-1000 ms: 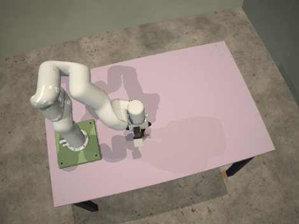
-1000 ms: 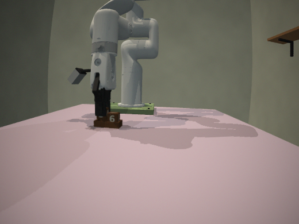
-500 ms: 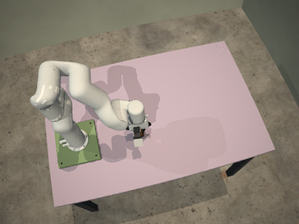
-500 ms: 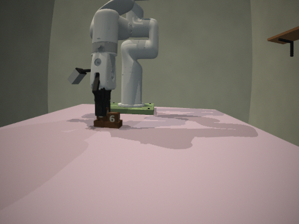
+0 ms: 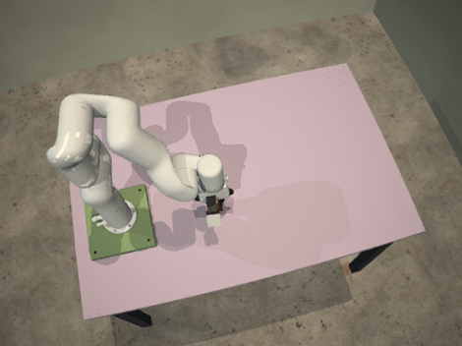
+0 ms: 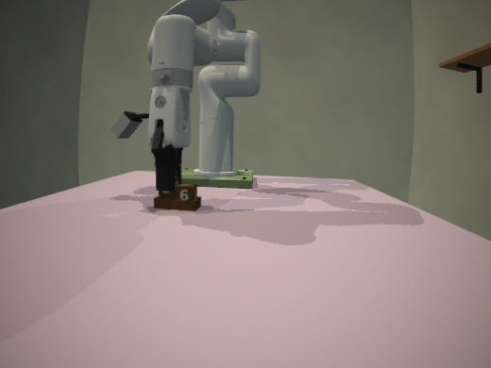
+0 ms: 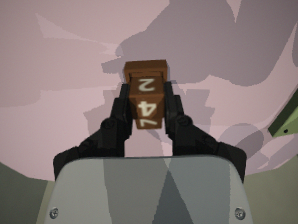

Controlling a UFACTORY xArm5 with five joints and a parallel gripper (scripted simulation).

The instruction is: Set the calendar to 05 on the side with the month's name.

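The cube is 2 cm below my hand. Round my hand: brown calendar tray: 4 cm below, 2 cm to the left.
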